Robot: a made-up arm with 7 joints. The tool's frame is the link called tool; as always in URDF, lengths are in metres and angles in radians.
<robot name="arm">
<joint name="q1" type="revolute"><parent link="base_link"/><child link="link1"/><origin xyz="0.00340 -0.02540 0.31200" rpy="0.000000 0.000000 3.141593"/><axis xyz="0 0 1"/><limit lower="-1.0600" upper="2.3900"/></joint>
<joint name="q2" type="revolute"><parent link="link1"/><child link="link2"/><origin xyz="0.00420 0.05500 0.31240" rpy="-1.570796 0.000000 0.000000"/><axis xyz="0 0 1"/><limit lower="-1.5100" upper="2.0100"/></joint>
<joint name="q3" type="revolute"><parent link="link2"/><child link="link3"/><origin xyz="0.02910 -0.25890 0.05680" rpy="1.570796 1.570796 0.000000"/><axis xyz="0 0 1"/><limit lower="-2.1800" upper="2.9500"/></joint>
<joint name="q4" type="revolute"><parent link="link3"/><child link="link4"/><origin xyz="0.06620 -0.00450 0.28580" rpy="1.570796 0.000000 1.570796"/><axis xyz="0 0 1"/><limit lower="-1.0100" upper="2.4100"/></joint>
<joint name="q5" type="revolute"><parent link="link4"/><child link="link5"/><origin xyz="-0.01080 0.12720 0.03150" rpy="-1.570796 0.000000 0.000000"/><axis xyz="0 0 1"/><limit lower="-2.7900" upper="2.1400"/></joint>
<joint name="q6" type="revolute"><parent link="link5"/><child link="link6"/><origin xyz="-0.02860 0.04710 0.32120" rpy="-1.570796 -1.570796 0.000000"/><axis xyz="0 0 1"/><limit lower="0.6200" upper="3.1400"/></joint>
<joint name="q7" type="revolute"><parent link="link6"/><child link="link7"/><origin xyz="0.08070 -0.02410 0.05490" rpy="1.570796 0.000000 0.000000"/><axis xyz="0 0 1"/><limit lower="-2.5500" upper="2.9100"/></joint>
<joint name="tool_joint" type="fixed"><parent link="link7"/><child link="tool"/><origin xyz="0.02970 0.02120 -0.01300" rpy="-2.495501 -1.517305 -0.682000"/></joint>
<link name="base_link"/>
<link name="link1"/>
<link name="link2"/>
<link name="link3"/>
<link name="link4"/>
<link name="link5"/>
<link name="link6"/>
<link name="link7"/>
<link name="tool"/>
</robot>
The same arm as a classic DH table. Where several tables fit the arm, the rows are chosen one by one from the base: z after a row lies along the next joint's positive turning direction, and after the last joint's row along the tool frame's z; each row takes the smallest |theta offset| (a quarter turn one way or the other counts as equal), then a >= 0, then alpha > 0; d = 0 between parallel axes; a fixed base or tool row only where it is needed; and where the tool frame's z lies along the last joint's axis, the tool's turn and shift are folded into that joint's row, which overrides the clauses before.
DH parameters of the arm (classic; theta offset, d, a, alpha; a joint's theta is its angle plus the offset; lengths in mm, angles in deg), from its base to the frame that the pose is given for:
base (fixed): -82.38 0 25.6 0
q1: 82.38 624.4 -4.2 90
q2: 0 111.8 -29.1 -90
q3: 0 544.7 4.5 -90
q4: 0 97.7 10.8 90
q5: 0 448.4 28.6 90
q6: 90 102 80.7 90
q7: 87.98 12.3 22.2 92.45
tool (fixed): 91.85 29 0 0
Joint limits (deg, base to tool): -60.73..136.94 -86.52..115.16 -124.9..169.02 -57.87..138.08 -159.86..122.61 35.52..179.91 -146.1..166.73

